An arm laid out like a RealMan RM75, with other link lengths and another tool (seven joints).
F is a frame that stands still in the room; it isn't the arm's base.
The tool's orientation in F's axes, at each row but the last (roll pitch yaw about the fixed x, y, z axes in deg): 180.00 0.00 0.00; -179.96 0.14 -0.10; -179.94 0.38 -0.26; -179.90 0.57 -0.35; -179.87 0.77 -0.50; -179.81 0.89 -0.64; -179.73 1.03 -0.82; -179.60 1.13 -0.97; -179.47 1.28 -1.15; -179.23 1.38 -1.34; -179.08 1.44 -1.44; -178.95 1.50 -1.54; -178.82 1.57 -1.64
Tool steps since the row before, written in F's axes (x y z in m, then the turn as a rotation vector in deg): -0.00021 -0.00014 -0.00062 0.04 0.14 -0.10; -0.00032 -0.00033 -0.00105 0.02 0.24 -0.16; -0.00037 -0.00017 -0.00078 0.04 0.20 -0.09; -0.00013 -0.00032 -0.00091 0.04 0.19 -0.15; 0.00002 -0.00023 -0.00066 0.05 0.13 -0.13; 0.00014 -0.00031 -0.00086 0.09 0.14 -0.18; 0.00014 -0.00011 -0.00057 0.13 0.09 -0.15; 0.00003 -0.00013 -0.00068 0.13 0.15 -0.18; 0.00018 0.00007 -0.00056 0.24 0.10 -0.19; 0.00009 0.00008 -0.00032 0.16 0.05 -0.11; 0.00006 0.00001 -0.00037 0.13 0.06 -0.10; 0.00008 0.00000 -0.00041 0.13 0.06 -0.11; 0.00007 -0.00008 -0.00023 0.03 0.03 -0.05
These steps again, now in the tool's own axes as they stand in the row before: -0.00021 0.00014 0.00062 0.04 -0.14 0.10; -0.00032 0.00033 0.00105 0.02 -0.24 0.16; -0.00036 0.00017 0.00078 0.04 -0.20 0.09; -0.00012 0.00032 0.00091 0.04 -0.19 0.15; 0.00003 0.00023 0.00066 0.05 -0.13 0.13; 0.00016 0.00031 0.00086 0.09 -0.14 0.18; 0.00015 0.00011 0.00057 0.13 -0.09 0.15; 0.00005 0.00013 0.00068 0.13 -0.15 0.18; 0.00019 -0.00007 0.00056 0.24 -0.10 0.19; 0.00010 -0.00008 0.00032 0.16 -0.05 0.11; 0.00007 -0.00001 0.00037 0.13 -0.06 0.10; 0.00009 0.00001 0.00041 0.13 -0.06 0.11; 0.00008 0.00008 0.00023 0.03 -0.03 0.05
